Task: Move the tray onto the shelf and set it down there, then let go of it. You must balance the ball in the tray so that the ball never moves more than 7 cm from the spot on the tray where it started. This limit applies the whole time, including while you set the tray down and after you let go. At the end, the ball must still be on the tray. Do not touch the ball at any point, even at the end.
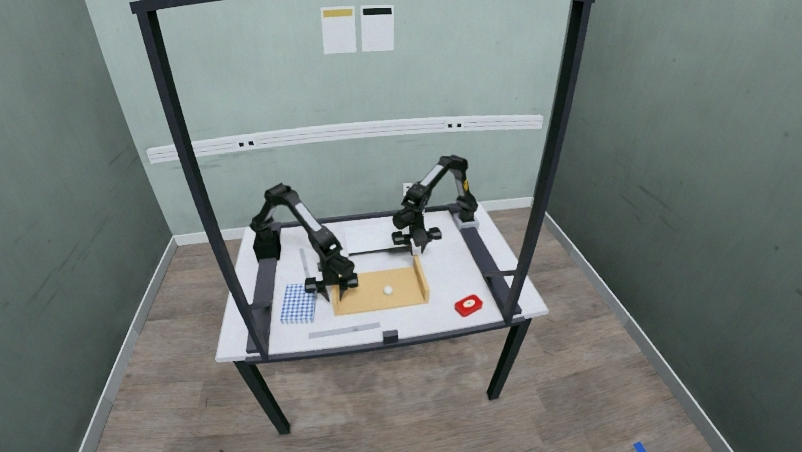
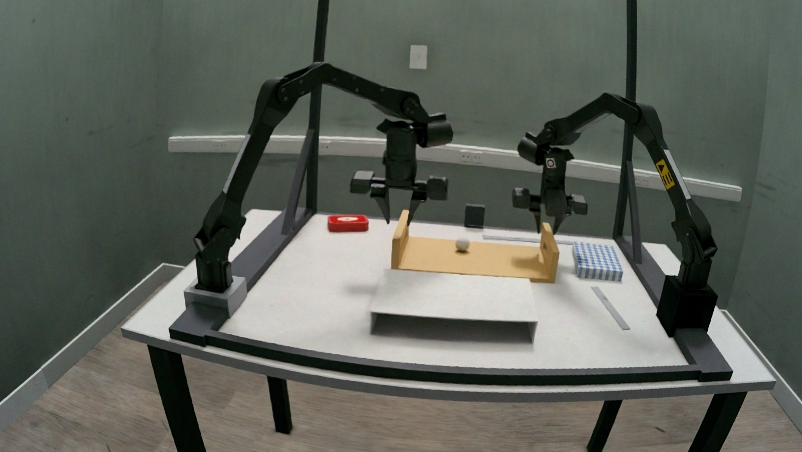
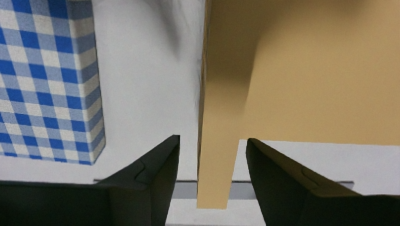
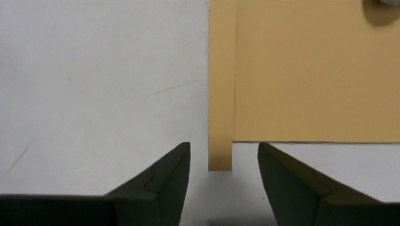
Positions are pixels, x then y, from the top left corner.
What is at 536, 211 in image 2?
My left gripper.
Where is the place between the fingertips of my right gripper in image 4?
223, 149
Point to a tan tray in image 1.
409, 284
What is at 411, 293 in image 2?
A low white shelf.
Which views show my right gripper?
Image 1, image 2 and image 4 only.
